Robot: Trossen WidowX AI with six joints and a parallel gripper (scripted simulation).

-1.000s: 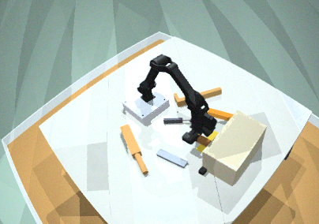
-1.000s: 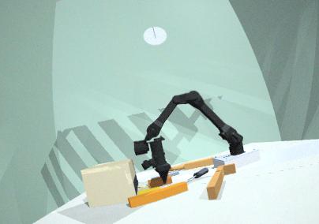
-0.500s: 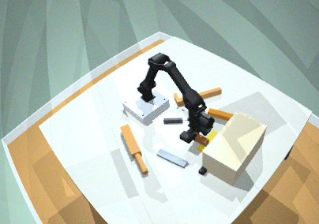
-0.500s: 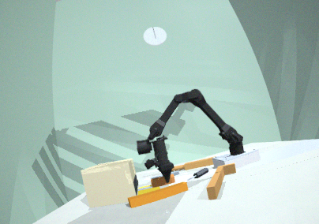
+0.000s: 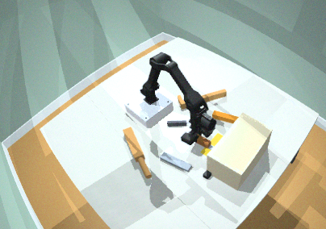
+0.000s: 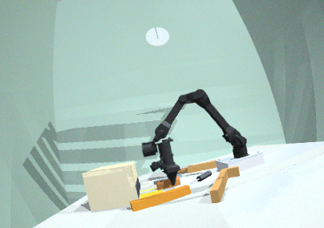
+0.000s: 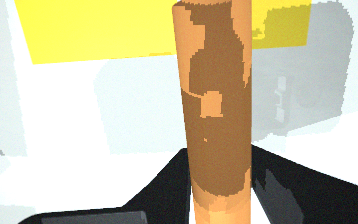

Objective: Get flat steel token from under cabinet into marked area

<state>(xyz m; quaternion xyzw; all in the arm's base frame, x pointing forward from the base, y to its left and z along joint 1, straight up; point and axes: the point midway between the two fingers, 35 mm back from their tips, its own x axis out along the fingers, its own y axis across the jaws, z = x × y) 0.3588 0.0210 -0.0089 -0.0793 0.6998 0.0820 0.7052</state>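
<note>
Now: the grey flat bar 30 mm ahead of my gripper tip and 160 mm to the right of it. From my gripper tip the other things lie so: orange paddle: 110 mm behind, 280 mm to the right, 10 mm above; then orange bar: 30 mm ahead, 220 mm to the left, 10 mm above.
</note>
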